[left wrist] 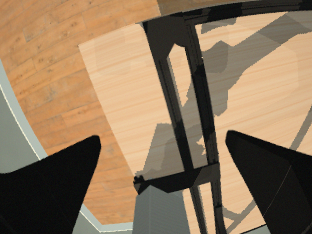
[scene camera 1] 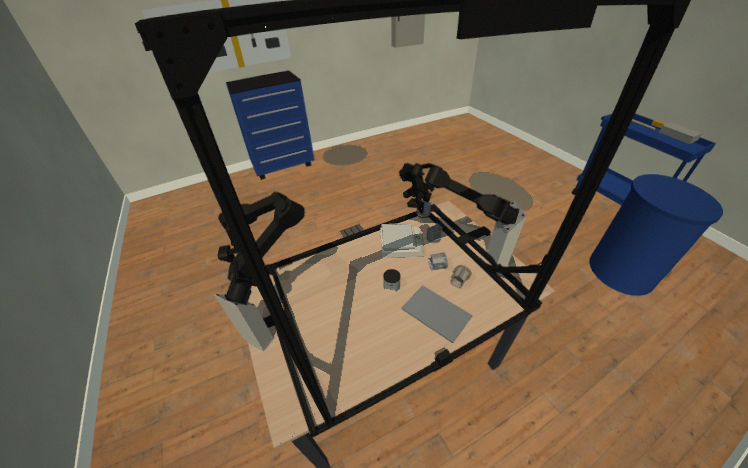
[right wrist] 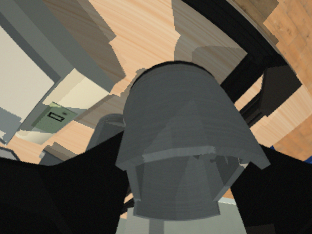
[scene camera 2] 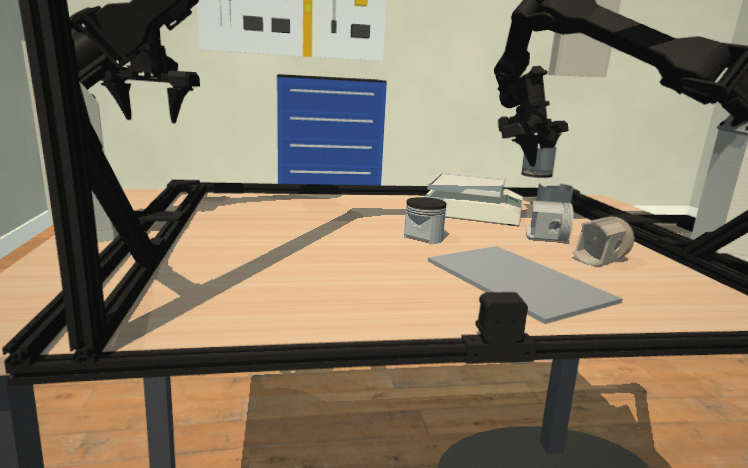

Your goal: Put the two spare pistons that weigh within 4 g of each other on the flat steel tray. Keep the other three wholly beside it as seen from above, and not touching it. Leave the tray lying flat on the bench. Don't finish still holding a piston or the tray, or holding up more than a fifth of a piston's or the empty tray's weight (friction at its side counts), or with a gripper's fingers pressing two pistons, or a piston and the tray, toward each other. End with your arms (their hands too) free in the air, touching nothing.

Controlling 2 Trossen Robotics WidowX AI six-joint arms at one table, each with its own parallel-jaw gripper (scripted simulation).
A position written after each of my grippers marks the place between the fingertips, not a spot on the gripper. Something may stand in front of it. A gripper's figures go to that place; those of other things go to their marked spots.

Labels:
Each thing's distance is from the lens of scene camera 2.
my left gripper (scene camera 2: 151,121): 118 cm
my right gripper (scene camera 2: 539,165): 132 cm
flat grey steel tray (scene camera 2: 550,295): 76 cm
tan piston (scene camera 2: 616,240): 93 cm
The marked spots on the tan piston and the flat grey steel tray are 22 cm apart.

